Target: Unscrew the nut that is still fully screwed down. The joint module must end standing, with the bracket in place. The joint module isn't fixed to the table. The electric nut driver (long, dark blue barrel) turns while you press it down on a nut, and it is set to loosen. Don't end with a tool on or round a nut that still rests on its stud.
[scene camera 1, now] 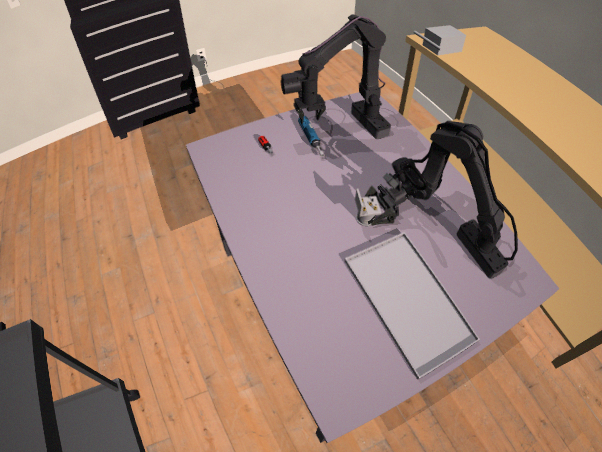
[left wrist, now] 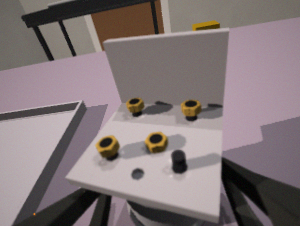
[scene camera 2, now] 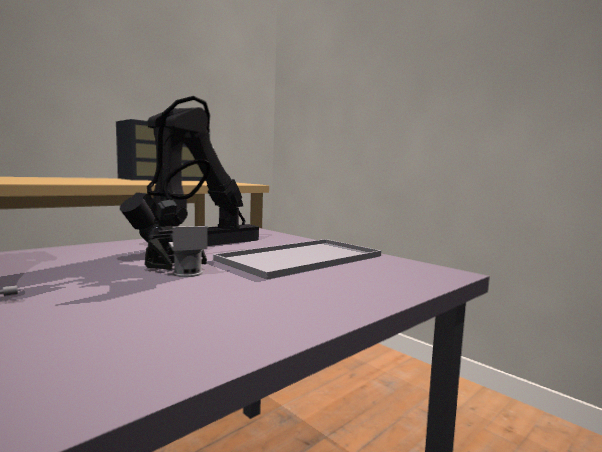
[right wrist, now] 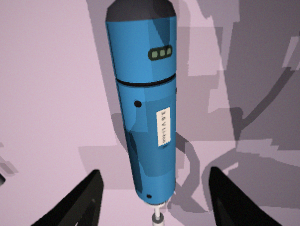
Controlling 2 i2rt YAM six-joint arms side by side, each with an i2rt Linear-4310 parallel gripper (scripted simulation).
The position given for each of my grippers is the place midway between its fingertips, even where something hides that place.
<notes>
In view: my left gripper (scene camera 2: 189,264), my right gripper (right wrist: 154,175), a shallow tray (scene camera 1: 431,329), a white L-shaped bracket (left wrist: 164,70), a blue nut driver (right wrist: 143,47) and a joint module (scene camera 2: 187,263).
The shallow tray is seen too in scene camera 2 (scene camera 2: 268,262). My left gripper shows as well in scene camera 1 (scene camera 1: 364,215) and in the left wrist view (left wrist: 163,171). The right wrist view misses the shallow tray: it is out of frame. The right wrist view misses the white L-shaped bracket: it is out of frame.
</notes>
